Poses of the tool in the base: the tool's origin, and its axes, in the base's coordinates. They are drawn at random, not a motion.
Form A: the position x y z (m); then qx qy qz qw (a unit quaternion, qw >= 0).
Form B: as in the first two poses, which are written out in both.
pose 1, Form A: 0.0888 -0.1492 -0.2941 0.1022 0.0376 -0.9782 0.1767
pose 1, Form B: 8.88 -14.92 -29.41 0.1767 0.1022 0.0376 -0.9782
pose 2, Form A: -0.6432 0.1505 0.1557 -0.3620 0.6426 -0.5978 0.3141
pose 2, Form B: -64.32 15.05 15.57 0.3141 -0.3620 0.6426 -0.5978
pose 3, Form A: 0.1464 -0.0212 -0.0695 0.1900 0.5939 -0.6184 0.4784
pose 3, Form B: 14.64 -2.12 -6.95 0.4784 0.1900 0.5939 -0.6184
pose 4, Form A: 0.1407 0.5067 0.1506 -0.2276 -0.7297 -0.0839 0.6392
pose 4, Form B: 14.07 50.67 15.06 0.6392 -0.2276 -0.7297 -0.0839
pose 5, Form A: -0.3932 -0.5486 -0.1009 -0.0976 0.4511 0.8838 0.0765
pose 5, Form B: -39.32 -54.86 -10.09 0.0765 -0.0976 0.4511 0.8838
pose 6, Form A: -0.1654 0.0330 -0.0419 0.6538 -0.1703 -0.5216 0.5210
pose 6, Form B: -16.54 3.30 -4.19 0.5210 0.6538 -0.1703 -0.5216
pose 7, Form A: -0.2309 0.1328 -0.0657 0.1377 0.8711 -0.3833 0.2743
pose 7, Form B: -23.09 13.28 -6.57 0.2743 0.1377 0.8711 -0.3833
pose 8, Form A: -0.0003 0.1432 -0.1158 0.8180 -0.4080 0.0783 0.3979
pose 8, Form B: -0.03 14.32 -11.58 0.3979 0.8180 -0.4080 0.0783
